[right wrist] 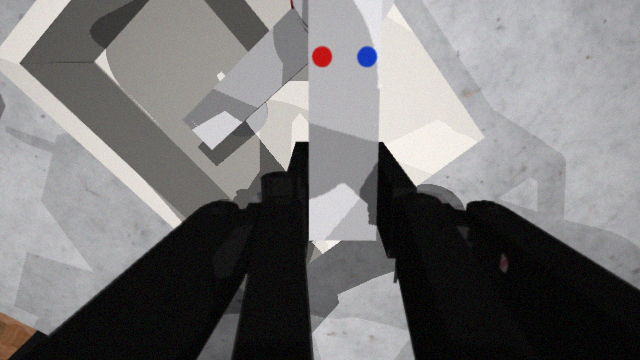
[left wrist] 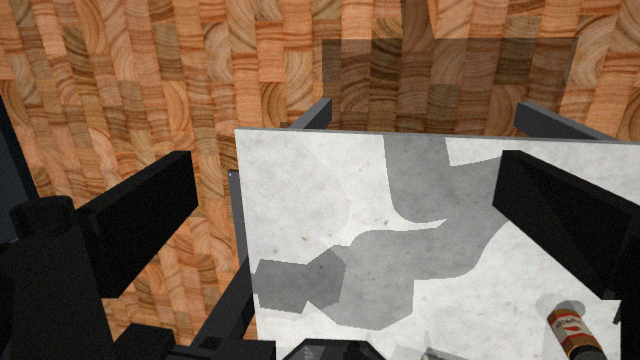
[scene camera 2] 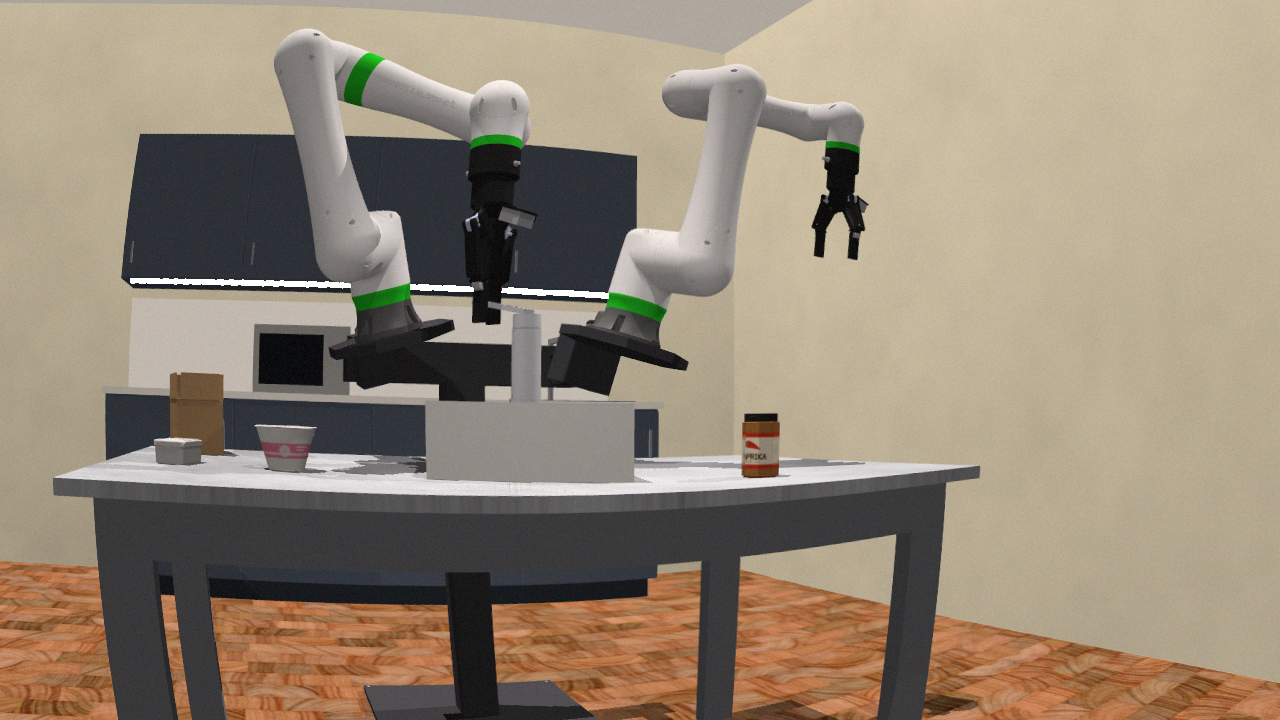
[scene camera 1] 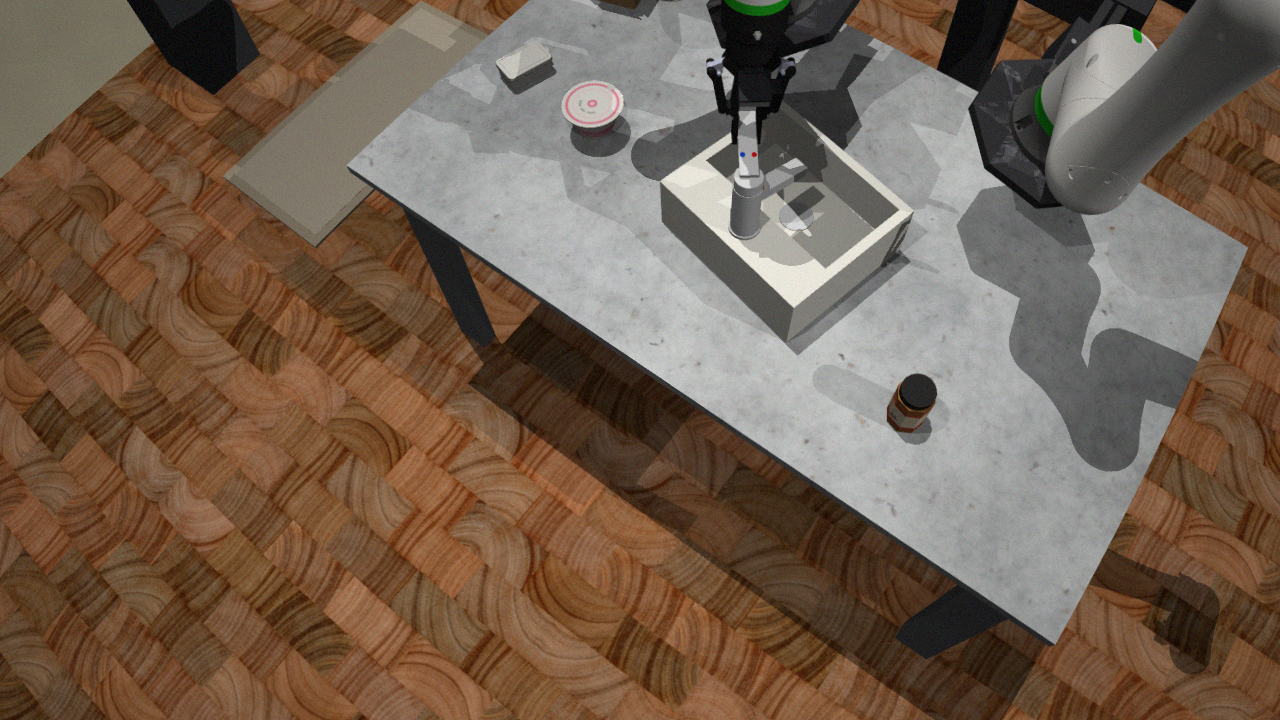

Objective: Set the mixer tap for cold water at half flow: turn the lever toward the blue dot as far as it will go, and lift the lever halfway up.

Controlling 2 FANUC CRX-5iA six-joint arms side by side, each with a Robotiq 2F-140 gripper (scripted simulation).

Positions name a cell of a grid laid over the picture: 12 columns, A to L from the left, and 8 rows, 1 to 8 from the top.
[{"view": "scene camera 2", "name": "my left gripper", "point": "H3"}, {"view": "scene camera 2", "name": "my right gripper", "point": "E4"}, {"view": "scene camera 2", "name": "paprika jar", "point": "H5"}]
